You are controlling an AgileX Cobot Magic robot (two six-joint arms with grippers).
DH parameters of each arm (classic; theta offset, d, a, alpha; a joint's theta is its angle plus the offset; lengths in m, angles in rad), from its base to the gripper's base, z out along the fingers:
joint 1: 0 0.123 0 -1.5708
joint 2: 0.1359 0 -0.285 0
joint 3: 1.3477 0 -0.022 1.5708
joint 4: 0 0.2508 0 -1.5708
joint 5: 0 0 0.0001 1.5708
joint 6: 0 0.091 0 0
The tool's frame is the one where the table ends.
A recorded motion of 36 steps. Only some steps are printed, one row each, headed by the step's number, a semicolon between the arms.
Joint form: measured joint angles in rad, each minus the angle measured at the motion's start. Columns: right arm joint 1, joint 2, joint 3, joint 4, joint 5, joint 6; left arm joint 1, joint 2, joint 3, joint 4, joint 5, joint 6.
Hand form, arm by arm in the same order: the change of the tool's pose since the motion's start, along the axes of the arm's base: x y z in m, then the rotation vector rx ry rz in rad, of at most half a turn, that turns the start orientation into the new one. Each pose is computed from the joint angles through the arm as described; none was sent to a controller.
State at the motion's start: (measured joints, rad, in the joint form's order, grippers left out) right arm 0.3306 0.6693 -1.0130 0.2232 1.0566 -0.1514; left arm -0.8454 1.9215 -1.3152 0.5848 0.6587 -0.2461
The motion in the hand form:
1: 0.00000 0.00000 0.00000 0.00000 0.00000 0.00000; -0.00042 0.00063 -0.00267 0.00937 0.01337 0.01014
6: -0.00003 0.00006 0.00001 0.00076 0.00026 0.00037; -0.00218 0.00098 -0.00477 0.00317 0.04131 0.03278
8: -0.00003 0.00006 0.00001 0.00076 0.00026 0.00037; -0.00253 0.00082 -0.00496 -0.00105 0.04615 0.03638
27: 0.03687 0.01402 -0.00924 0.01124 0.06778 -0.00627; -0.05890 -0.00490 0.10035 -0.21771 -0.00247 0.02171
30: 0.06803 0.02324 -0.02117 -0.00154 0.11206 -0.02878; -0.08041 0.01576 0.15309 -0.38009 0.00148 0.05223
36: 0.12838 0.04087 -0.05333 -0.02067 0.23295 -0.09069; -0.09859 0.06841 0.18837 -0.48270 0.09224 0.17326
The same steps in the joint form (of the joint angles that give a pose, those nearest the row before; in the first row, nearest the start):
1: 0.0000 0.0000 0.0000 0.0000 0.0000 0.0000; 0.0000 0.0053 0.0000 -0.0083 0.0126 0.0000
6: -0.0001 0.0000 0.0000 0.0010 0.0000 -0.0001; 0.0000 0.0076 0.0000 -0.0413 0.0262 0.0000
8: -0.0001 0.0000 0.0000 0.0010 0.0000 -0.0001; 0.0000 0.0076 0.0000 -0.0487 0.0262 0.0000
27: -0.0001 0.1297 0.0000 0.0278 -0.0714 0.0008; -0.1191 -0.2471 -0.0503 -0.1606 0.1481 -0.0189
30: 0.0000 0.2380 0.0000 0.0200 -0.1367 0.0080; -0.1215 -0.3889 -0.0738 -0.2569 0.1870 -0.0249
36: -0.0013 0.4692 -0.0251 0.0007 -0.2333 0.0599; -0.0355 -0.5605 -0.0469 -0.4174 0.3125 -0.0080

